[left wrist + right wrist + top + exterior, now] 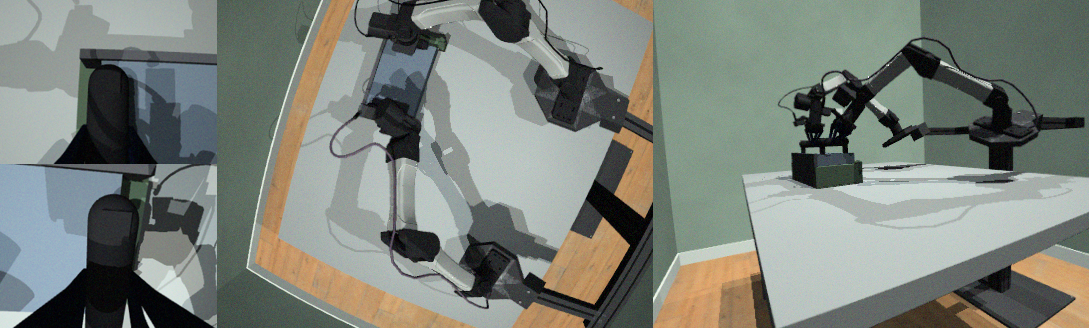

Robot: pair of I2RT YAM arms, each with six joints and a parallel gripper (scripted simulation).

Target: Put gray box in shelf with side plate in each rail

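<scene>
The gray box lies 12 cm to the right of my left hand and 5 cm below it. From my left hand the other things lie so: dark back plate (9 cm ahead, 11 cm to the right, 8 cm below).
Right now the gray box is 10 mm behind my right hand, 120 mm to the left of it and 50 mm below it. From my right hand the other things lie so: dark back plate 80 mm ahead, 120 mm to the left, 80 mm below.
</scene>
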